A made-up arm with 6 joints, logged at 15 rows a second.
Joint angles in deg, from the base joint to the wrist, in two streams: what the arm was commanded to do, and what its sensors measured. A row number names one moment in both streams.
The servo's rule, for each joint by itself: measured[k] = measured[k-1] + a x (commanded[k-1-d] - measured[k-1]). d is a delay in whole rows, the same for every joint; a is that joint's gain. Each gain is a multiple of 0.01, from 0.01 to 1. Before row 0 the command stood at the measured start. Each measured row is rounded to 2 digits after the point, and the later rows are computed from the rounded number. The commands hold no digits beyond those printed.
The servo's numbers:
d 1
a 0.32 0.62 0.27 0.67 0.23 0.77
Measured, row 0:
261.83 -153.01 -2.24 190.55 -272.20 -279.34
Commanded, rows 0 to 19:
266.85 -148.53 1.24 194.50 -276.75 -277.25
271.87 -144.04 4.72 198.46 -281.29 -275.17
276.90 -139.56 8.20 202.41 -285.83 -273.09
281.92 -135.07 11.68 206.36 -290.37 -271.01
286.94 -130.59 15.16 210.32 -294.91 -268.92
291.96 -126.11 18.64 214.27 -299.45 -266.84
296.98 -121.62 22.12 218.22 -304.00 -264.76
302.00 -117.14 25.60 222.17 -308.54 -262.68
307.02 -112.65 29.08 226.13 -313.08 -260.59
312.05 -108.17 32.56 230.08 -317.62 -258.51
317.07 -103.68 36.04 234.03 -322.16 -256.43
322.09 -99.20 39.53 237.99 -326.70 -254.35
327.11 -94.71 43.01 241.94 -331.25 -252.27
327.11 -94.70 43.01 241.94 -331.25 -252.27
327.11 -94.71 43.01 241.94 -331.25 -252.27
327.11 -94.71 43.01 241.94 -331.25 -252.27
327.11 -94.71 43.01 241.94 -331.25 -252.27
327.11 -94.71 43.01 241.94 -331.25 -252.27
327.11 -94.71 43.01 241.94 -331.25 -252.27
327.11 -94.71 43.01 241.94 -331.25 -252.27
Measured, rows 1 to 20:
261.83 -153.01 -2.24 190.55 -272.20 -279.34
263.44 -150.23 -1.30 193.20 -273.25 -277.73
266.14 -146.39 0.33 196.72 -275.10 -275.76
269.58 -142.16 2.45 200.53 -277.57 -273.70
273.53 -137.76 4.94 204.44 -280.51 -271.63
277.82 -133.31 7.70 208.38 -283.82 -269.54
282.34 -128.85 10.65 212.33 -287.41 -267.46
287.02 -124.37 13.75 216.28 -291.23 -265.38
291.81 -119.89 16.95 220.23 -295.21 -263.30
296.68 -115.40 20.23 224.18 -299.32 -261.21
301.60 -110.92 23.56 228.13 -303.53 -259.13
306.55 -106.43 26.93 232.08 -307.81 -257.05
311.52 -101.95 30.33 236.04 -312.15 -254.97
316.51 -97.46 33.75 239.99 -316.54 -252.89
319.90 -95.75 36.25 241.30 -319.92 -252.41
322.21 -95.11 38.08 241.73 -322.53 -252.30
323.78 -94.86 39.41 241.87 -324.54 -252.28
324.85 -94.77 40.38 241.92 -326.08 -252.27
325.57 -94.73 41.09 241.93 -327.27 -252.27
326.06 -94.72 41.61 241.94 -328.19 -252.27

